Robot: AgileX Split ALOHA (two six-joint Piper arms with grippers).
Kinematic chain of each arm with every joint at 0, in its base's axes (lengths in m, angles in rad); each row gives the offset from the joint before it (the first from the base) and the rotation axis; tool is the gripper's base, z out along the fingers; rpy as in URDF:
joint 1: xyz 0 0 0.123 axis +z
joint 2: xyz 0 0 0 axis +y
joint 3: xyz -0.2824 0 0.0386 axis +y
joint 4: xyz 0.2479 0 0.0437 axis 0.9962 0 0.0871
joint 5: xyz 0 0 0 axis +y
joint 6: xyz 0.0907 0 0.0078 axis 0.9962 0 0.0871
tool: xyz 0 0 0 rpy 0 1.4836 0
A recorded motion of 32 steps. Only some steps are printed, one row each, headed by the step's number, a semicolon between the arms.
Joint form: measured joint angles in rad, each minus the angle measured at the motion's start. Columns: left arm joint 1, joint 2, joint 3, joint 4, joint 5, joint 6; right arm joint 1, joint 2, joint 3, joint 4, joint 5, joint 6.
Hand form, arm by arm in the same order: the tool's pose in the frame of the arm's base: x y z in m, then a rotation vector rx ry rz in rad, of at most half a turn. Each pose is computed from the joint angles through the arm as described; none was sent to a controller.
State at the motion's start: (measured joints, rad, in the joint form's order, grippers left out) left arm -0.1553 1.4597 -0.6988 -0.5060 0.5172 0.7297; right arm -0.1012 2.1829 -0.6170 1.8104 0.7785 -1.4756
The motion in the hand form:
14: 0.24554 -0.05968 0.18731 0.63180 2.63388 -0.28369; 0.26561 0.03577 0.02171 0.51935 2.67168 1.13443
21: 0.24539 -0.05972 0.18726 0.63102 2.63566 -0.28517; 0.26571 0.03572 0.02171 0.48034 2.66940 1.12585
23: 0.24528 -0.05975 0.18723 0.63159 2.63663 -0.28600; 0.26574 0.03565 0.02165 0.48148 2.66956 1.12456
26: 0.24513 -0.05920 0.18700 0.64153 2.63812 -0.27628; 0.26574 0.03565 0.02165 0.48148 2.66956 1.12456
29: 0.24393 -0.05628 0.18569 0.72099 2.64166 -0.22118; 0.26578 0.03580 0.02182 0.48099 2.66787 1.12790
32: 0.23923 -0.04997 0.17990 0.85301 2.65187 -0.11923; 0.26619 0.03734 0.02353 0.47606 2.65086 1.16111
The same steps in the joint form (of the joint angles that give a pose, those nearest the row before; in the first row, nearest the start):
14: 0.0000 0.0000 0.0000 0.0395 0.0195 -0.0540; 0.0000 0.0000 0.0000 0.0117 0.0066 -0.0266
21: 0.0000 0.0000 0.0000 0.0395 0.0212 -0.0552; 0.0000 0.0000 0.0000 0.0134 0.0064 -0.0562
23: 0.0000 0.0000 0.0000 0.0395 0.0225 -0.0552; 0.0000 0.0000 0.0000 0.0141 0.0055 -0.0562
26: 0.0000 0.0000 0.0000 0.0524 0.0234 -0.0586; 0.0000 0.0000 0.0000 0.0141 0.0055 -0.0562
29: 0.0000 0.0000 0.0000 0.1222 0.0332 -0.0586; 0.0000 0.0000 0.0000 0.0141 0.0081 -0.0562
32: 0.0000 0.0000 0.0173 0.2467 0.0395 -0.0643; 0.0000 0.0000 0.0000 0.0141 0.0337 -0.0562

